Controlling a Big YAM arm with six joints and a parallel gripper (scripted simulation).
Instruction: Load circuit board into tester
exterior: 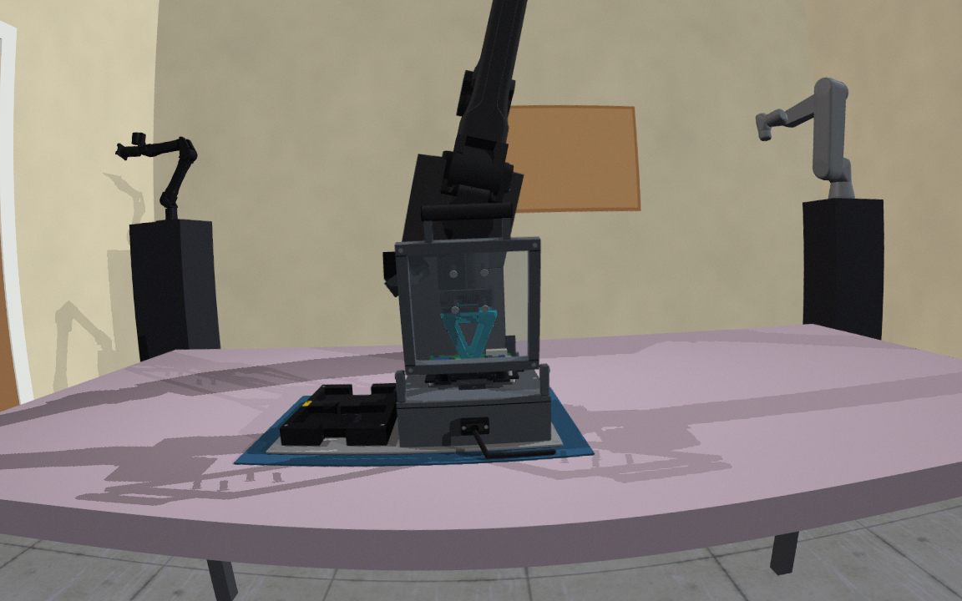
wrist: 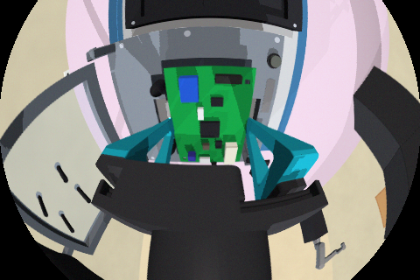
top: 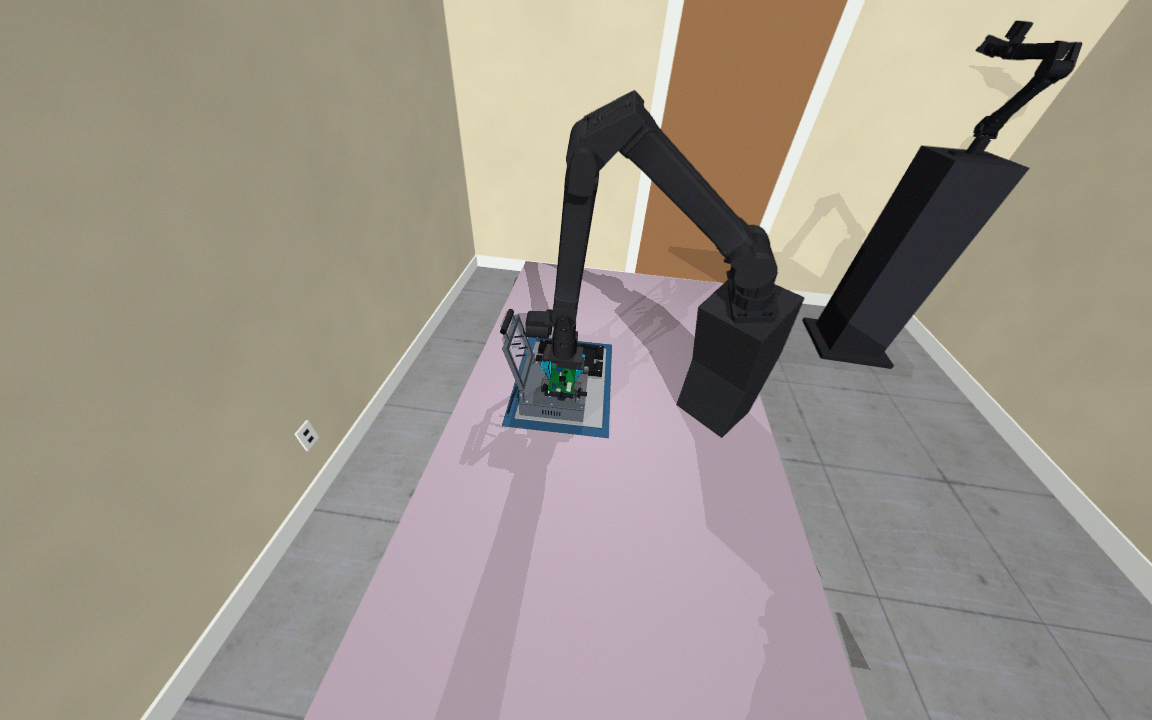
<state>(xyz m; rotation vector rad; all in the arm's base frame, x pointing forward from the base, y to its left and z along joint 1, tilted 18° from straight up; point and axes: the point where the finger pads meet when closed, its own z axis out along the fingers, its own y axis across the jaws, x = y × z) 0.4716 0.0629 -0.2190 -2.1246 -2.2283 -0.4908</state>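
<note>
Right now my hand is right at the green circuit board. From my hand the other things lie so: pin plate (2 cm below, 1 cm to the left, 1 cm ahead); then lid (13 cm ahead, 9 cm above, 1 cm to the left).
</note>
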